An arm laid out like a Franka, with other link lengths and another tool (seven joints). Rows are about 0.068 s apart.
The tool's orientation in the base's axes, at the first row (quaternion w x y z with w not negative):
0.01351 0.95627 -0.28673 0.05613
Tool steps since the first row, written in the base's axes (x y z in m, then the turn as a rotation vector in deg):
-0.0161 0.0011 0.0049 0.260 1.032 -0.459
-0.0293 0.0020 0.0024 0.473 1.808 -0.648
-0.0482 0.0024 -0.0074 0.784 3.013 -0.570
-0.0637 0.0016 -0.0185 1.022 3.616 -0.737
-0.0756 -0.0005 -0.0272 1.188 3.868 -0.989
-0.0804 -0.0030 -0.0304 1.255 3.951 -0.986
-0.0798 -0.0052 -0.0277 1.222 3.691 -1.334
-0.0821 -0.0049 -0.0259 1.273 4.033 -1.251
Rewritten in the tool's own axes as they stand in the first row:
-0.0134 0.0079 -0.0065 -0.402 -1.002 0.422
-0.0251 0.0144 -0.0054 -0.671 -1.766 0.586
-0.0421 0.0245 0.0024 -1.063 -2.944 0.469
-0.0558 0.0338 0.0119 -1.215 -3.577 0.624
-0.0656 0.0422 0.0195 -1.244 -3.878 0.876
-0.0685 0.0469 0.0224 -1.233 -3.984 0.875
-0.0665 0.0484 0.0199 -1.159 -3.746 1.233
-0.0684 0.0494 0.0178 -1.294 -4.060 1.135

